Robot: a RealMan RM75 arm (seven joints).
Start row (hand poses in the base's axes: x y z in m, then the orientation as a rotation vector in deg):
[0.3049 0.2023 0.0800 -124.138 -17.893 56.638]
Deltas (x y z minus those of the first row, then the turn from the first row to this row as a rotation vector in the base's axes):
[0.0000 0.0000 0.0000 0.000 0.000 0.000]
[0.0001 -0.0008 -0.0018 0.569 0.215 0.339]
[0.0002 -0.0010 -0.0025 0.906 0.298 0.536]
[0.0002 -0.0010 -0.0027 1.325 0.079 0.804]
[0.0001 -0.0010 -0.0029 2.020 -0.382 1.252]
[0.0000 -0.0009 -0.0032 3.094 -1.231 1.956]
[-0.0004 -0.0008 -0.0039 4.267 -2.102 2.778]
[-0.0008 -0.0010 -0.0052 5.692 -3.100 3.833]
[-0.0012 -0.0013 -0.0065 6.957 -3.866 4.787]
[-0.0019 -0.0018 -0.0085 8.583 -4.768 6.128]
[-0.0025 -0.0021 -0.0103 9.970 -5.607 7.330]
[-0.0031 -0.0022 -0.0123 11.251 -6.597 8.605]
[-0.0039 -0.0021 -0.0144 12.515 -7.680 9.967]
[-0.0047 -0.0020 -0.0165 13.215 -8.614 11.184]
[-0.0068 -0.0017 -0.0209 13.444 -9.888 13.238]
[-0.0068 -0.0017 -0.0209 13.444 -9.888 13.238]
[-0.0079 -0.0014 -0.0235 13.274 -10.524 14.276]
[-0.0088 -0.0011 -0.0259 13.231 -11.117 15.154]
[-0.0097 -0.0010 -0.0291 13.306 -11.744 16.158]
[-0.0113 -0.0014 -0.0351 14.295 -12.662 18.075]
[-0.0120 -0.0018 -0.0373 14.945 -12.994 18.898]
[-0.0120 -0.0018 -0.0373 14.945 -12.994 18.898]
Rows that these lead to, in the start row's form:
[0.3049 0.2023 0.0800 -124.138 -17.893 56.638]
[0.3050 0.2015 0.0782 -123.519 -18.412 56.850]
[0.3051 0.2013 0.0775 -123.177 -18.736 56.926]
[0.3051 0.2013 0.0773 -122.930 -19.315 56.694]
[0.3050 0.2013 0.0771 -122.570 -20.323 56.207]
[0.3049 0.2014 0.0768 -122.078 -21.950 55.314]
[0.3045 0.2015 0.0761 -121.493 -23.748 54.421]
[0.3041 0.2013 0.0748 -120.726 -25.950 53.423]
[0.3037 0.2010 0.0735 -119.960 -27.853 52.665]
[0.3030 0.2005 0.0715 -118.905 -30.367 51.828]
[0.3024 0.2002 0.0697 -118.011 -32.590 51.060]
[0.3018 0.2001 0.0677 -117.263 -34.908 50.198]
[0.3010 0.2002 0.0656 -116.542 -37.343 49.277]
[0.3002 0.2003 0.0635 -116.262 -39.347 48.634]
[0.2981 0.2006 0.0591 -116.508 -42.276 48.196]
[0.2981 0.2006 0.0591 -116.508 -42.276 48.196]
[0.2970 0.2009 0.0565 -116.885 -43.664 48.078]
[0.2961 0.2012 0.0541 -117.125 -44.899 47.878]
[0.2952 0.2013 0.0509 -117.248 -46.328 47.655]
[0.2936 0.2009 0.0449 -116.513 -49.183 47.209]
[0.2929 0.2005 0.0427 -115.940 -50.442 46.997]
[0.2929 0.2005 0.0427 -115.940 -50.442 46.997]

